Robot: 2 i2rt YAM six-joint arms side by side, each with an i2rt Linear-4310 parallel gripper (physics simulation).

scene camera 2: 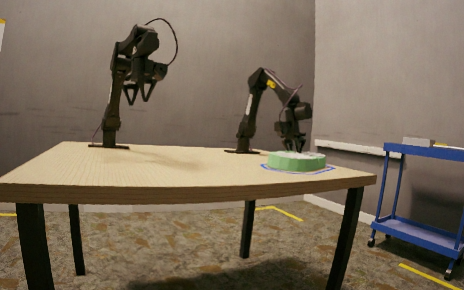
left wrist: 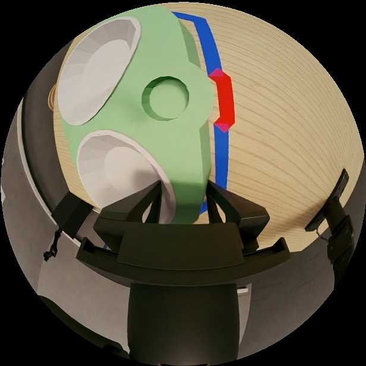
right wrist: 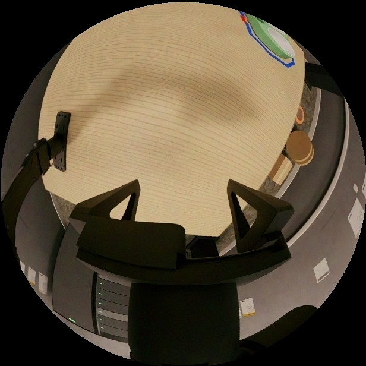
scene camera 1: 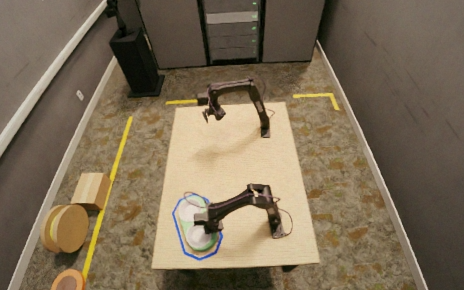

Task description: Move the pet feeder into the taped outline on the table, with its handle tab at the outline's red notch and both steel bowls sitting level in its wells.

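Seen in the pictures: left gripper, between the fingertips: [scene camera 1: 212, 231]; right gripper, between the fingertips: [scene camera 2: 137, 104] [scene camera 1: 213, 121]; left arm's base, origin of its link: [scene camera 2: 242, 152] [scene camera 1: 274, 220]; right arm's base, origin of its link: [scene camera 2: 108, 147] [scene camera 1: 265, 127].
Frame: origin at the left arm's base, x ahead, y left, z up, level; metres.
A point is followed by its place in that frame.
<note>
The green pet feeder [scene camera 1: 201, 248] @[y 0.106, x 0.423, z 0.049 m] [scene camera 2: 297, 162] @[y -0.160, x 0.537, z 0.033 m] [left wrist: 190, 150] [right wrist: 265, 35] lies within the blue taped outline [scene camera 1: 178, 232] @[y -0.008, x 0.557, z 0.000 m] [left wrist: 221, 160]. Its rounded handle tab [left wrist: 202, 95] faces the red notch [left wrist: 226, 100], with a narrow gap. Two pale bowls, one [scene camera 1: 190, 211] @[y -0.116, x 0.480, z 0.020 m] [left wrist: 95, 70] and the other [scene camera 1: 200, 237] @[y 0.042, x 0.429, z 0.022 m] [left wrist: 120, 170], sit in its wells and look level. My left gripper [left wrist: 183, 184] [scene camera 2: 296, 150] @[y 0.020, x 0.360, z 0.029 m] is shut on the feeder's edge, one finger at the nearer bowl's rim. Whether the feeder touches the table is unclear. My right gripper [right wrist: 183, 183] [scene camera 2: 138, 95] @[y -0.647, x 0.277, z 0.188 m] is open and empty, high above the table.
The wooden table [scene camera 1: 240, 165] @[y -0.394, x 0.141, z 0.000 m] [scene camera 2: 190, 192] @[y -0.597, x 0.629, z -0.013 m] carries both arm bases. The feeder is near a table corner. A cardboard box [scene camera 1: 91, 191] and round brown items [scene camera 1: 70, 228] are on the floor beyond the table. A blue cart [scene camera 2: 425, 239] stands at the right in scene camera 2.
</note>
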